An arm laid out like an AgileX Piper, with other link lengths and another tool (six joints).
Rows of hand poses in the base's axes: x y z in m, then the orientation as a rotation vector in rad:
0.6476, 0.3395, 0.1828, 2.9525, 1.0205, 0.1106
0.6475, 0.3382, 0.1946, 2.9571, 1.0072, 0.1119
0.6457, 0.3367, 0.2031, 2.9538, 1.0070, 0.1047
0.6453, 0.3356, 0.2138, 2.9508, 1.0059, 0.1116
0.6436, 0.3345, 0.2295, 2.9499, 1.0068, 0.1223
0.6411, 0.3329, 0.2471, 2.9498, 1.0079, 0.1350
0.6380, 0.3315, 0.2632, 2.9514, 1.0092, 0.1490
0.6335, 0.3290, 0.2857, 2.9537, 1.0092, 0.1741
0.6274, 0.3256, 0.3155, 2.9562, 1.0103, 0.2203
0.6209, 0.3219, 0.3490, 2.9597, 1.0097, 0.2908
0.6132, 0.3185, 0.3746, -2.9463, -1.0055, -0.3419
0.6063, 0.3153, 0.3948, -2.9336, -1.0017, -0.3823
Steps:
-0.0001, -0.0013, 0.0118, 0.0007, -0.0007, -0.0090
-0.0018, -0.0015, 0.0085, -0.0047, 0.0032, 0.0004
-0.0004, -0.0011, 0.0107, -0.0013, -0.0052, -0.0001
-0.0017, -0.0011, 0.0157, 0.0020, -0.0066, 0.0008
-0.0025, -0.0016, 0.0176, 0.0033, -0.0074, 0.0008
-0.0031, -0.0014, 0.0161, 0.0053, -0.0076, 0.0007
-0.0045, -0.0025, 0.0225, 0.0085, -0.0140, -0.0002
-0.0061, -0.0034, 0.0298, 0.0148, -0.0260, 0.0007
-0.0065, -0.0037, 0.0335, 0.0229, -0.0394, -0.0002
-0.0077, -0.0034, 0.0256, 0.0208, -0.0281, 0.0012
-0.0069, -0.0032, 0.0202, 0.0166, -0.0225, 0.0011

